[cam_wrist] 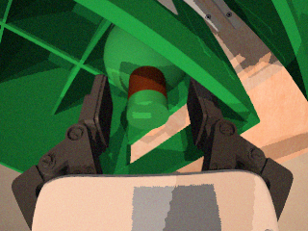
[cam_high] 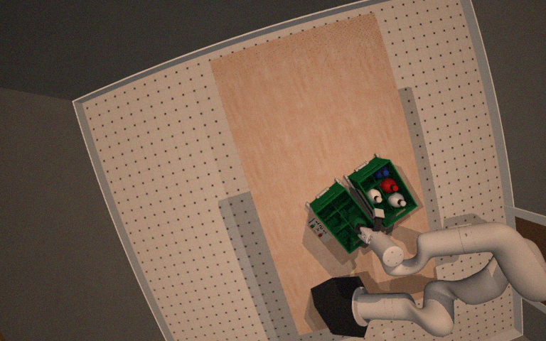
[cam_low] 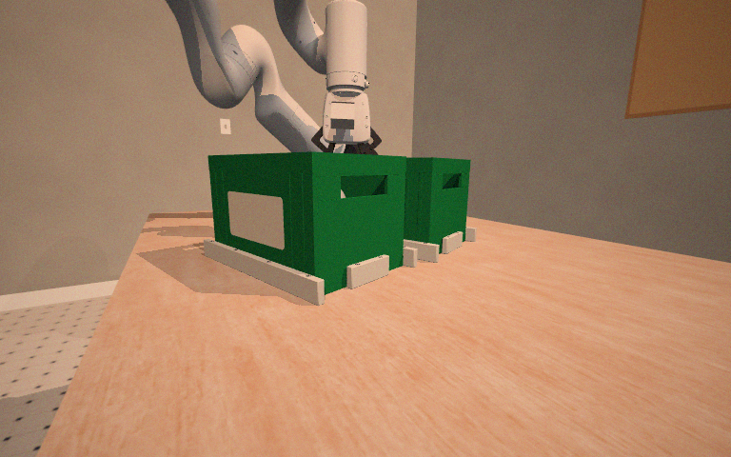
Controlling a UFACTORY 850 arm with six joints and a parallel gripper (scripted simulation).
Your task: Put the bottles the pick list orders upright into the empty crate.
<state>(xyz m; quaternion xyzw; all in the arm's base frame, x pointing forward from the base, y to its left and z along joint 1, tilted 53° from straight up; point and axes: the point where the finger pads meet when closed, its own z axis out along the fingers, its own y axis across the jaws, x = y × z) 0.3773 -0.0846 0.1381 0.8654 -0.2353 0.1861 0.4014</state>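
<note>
My hand is 70 mm above the green bottle. The rest, counted from my hand: red bottle 210 mm to the right, 120 mm ahead, 70 mm below; then pick list 200 mm to the left, 150 mm below, 20 mm ahead; then blue bottle 210 mm ahead, 190 mm to the right, 70 mm below.
</note>
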